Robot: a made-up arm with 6 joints.
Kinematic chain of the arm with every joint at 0, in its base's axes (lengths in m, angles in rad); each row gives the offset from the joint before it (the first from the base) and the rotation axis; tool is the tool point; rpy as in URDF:
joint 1: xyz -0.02 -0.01 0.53 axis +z
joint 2: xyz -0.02 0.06 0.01 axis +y
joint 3: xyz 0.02 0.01 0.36 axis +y
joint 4: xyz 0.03 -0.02 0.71 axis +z
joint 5: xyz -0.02 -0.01 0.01 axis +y
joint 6: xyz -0.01 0 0.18 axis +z
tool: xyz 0.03 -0.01 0.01 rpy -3.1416 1.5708 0
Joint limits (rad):
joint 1: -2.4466..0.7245
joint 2: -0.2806..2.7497
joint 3: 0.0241..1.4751
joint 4: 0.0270..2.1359
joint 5: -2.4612..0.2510
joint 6: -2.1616..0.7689
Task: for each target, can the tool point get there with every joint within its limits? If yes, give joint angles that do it. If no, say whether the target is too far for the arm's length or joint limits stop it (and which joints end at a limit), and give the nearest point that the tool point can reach.
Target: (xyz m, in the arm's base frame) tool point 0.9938 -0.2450 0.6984
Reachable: yes | joints -0.0784 1.2161 0.3108 1.2592 -1.7552 0.1919
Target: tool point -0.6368 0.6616 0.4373
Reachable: no: joint limits stop it (at a limit: joint 2, joint 3, joint 4) | nearest point -0.4569 0.4657 0.0097 | short by 0.504 m
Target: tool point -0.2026 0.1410 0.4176
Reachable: no: joint limits stop it (at a limit: joint 2, joint 3, joint 4, joint 5) | nearest point -0.3664 0.2765 0.0487 | short by 0.426 m
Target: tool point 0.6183 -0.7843 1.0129
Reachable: yes | joints -0.8192 0.4203 1.0455 0.6108 -0.6903 -0.8669
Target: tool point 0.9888 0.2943 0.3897
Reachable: yes | joints 0.3086 0.7439 1.2092 1.6208 -0.1023 -1.8957
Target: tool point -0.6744 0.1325 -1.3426
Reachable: no: too far | nearest point -0.3226 0.0559 -0.6216 | short by 0.806 m
